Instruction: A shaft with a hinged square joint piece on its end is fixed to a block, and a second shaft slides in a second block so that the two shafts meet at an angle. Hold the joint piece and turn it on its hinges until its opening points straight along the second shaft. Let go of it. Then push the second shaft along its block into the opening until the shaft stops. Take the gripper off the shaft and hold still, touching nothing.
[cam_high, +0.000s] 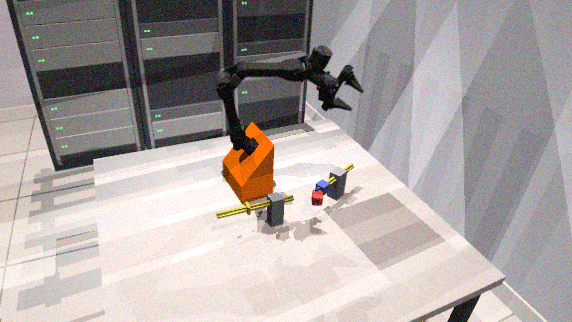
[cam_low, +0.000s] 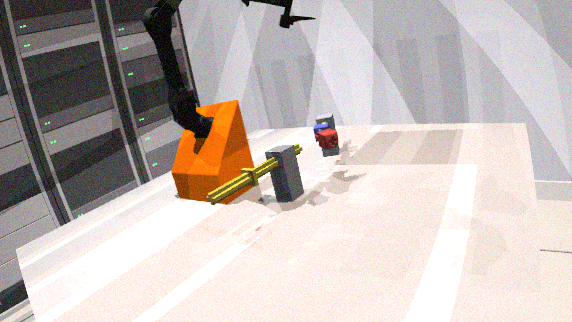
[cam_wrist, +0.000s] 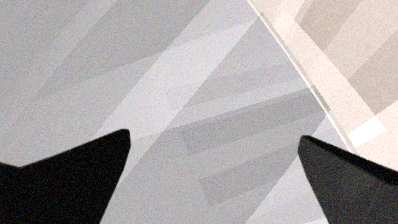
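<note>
Now: the red joint piece 1 cm ahead of my gripper tip, 13 cm to the right of it and 38 cm below it.
</note>
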